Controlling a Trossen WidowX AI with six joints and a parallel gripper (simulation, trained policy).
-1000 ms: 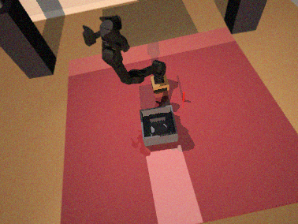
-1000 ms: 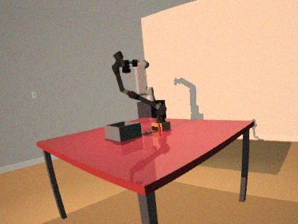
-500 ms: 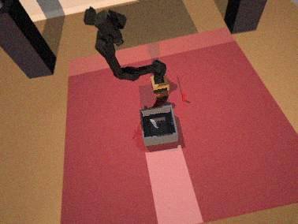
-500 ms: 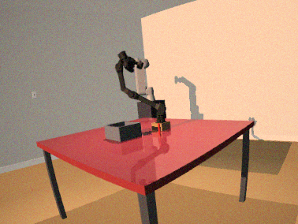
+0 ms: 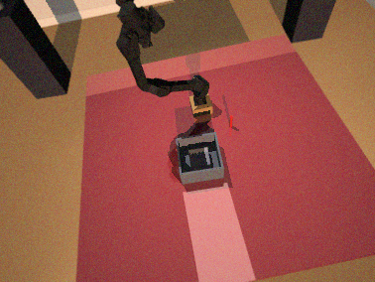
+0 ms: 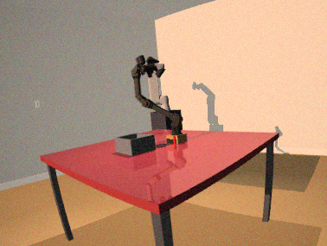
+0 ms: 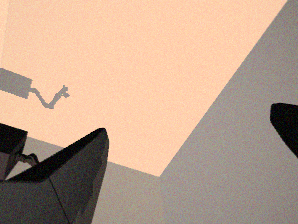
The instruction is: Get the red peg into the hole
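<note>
Now: gripper tip 540 mm above the red peg, 310 mm to the right of it and 240 mm short of it. Also, from my gripper tip: grey plate 530 mm below, 430 mm ahead, 130 mm to the left; then grey box 550 mm below, 430 mm ahead, 130 mm to the left.
</note>
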